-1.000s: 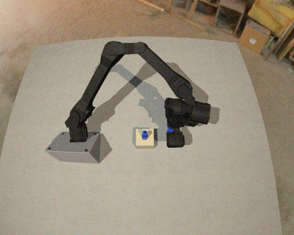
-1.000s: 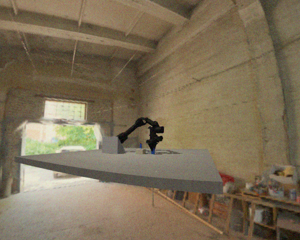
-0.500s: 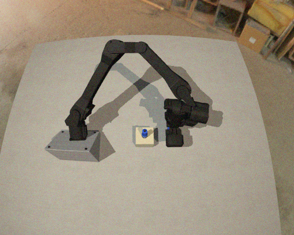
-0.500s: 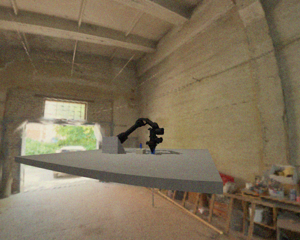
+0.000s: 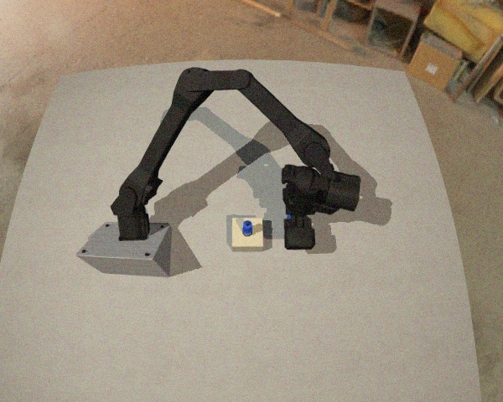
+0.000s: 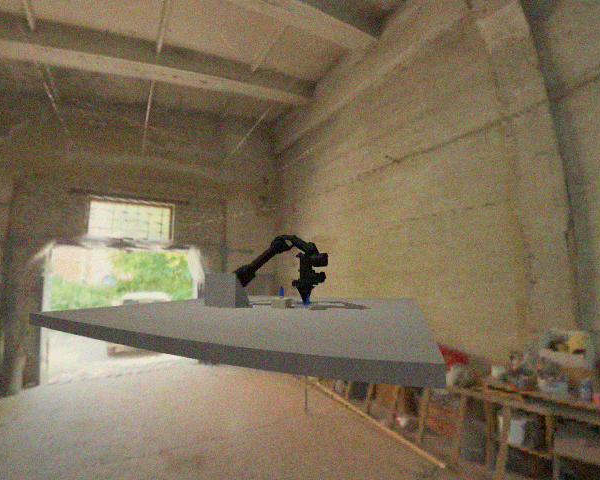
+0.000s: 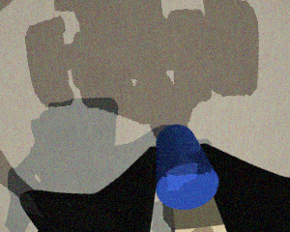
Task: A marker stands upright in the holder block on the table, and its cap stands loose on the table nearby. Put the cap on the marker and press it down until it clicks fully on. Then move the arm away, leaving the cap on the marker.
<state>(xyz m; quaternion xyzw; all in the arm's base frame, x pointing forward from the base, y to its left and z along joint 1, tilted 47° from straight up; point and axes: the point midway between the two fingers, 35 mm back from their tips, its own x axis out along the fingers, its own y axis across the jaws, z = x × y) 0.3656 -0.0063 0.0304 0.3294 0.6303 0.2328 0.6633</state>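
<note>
My gripper tip is 110 mm past the holder block, 20 mm to the left of it and 10 mm above it. From my gripper tip the other things lie so: blue cap (10 mm above).
</note>
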